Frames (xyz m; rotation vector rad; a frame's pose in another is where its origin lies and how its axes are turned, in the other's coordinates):
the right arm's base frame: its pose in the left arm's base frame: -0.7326 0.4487 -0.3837 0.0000 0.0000 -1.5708
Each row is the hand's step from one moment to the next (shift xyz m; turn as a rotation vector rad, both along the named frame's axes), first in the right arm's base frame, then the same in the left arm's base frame.
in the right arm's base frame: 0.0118 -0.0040 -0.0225 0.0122 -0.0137 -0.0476
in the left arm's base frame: -0.0040 -0.0118 -0.0225 -0.0137 -0.0122 -0.0476
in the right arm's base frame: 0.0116 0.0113 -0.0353 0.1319 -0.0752 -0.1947
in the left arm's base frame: 0.0113 -0.0116 -0.0353 -0.0752 -0.1319 -0.1947
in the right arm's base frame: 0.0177 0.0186 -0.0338 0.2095 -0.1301 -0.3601
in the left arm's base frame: 0.0186 -0.0177 -0.0338 -0.1301 -0.2095 -0.3601
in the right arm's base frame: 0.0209 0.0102 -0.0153 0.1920 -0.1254 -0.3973
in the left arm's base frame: 0.0102 -0.0209 -0.0153 -0.1254 -0.1920 -0.3973
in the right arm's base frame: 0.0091 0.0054 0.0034 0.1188 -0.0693 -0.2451
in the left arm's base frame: 0.0054 -0.0091 0.0034 -0.0693 -0.1188 -0.2451
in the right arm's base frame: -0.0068 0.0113 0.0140 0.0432 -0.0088 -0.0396
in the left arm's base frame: 0.0113 0.0068 0.0140 -0.0088 -0.0432 -0.0396
